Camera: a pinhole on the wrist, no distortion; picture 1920 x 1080 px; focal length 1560.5 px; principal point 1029.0 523.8 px. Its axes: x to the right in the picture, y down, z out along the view. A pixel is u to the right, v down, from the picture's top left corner.
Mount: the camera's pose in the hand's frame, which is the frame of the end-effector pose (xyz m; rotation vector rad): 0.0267 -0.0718 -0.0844 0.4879 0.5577 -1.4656
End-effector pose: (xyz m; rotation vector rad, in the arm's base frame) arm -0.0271 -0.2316 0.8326 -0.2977 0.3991 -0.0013
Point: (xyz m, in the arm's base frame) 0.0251 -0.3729 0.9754
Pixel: 774.4 262.5
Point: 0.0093 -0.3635 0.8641
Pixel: 975.1 477.3
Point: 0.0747 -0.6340 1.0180
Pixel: 1815.5 506.1
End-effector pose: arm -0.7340 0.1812 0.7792 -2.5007 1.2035 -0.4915
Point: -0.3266 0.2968 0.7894
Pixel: 1243.0 920.9
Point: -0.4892 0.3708 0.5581
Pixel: 346.3 171.8
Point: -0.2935 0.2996 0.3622
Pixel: 201.6 635.6
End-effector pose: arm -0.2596 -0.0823 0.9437 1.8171 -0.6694 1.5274
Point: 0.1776 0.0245 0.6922
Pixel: outside the picture
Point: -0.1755 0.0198 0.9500
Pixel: 1147.6 403.0
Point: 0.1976 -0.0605 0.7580
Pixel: 1044.0 39.5
